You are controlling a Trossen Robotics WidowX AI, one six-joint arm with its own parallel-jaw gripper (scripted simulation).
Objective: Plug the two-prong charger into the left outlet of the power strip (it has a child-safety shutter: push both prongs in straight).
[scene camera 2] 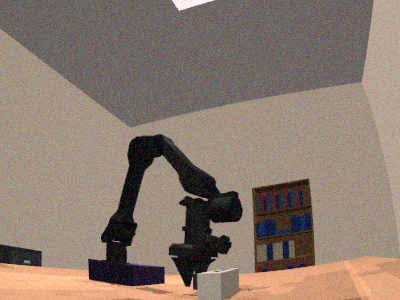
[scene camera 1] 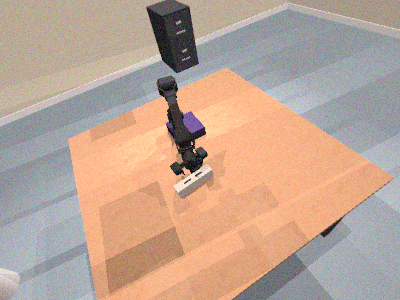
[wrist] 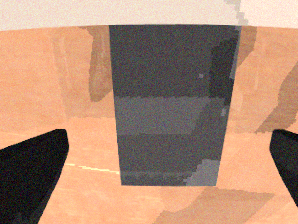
Labels:
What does my gripper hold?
Nothing.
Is my gripper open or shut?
Open.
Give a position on a dark grey charger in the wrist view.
At 172, 83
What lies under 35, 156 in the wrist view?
My gripper.

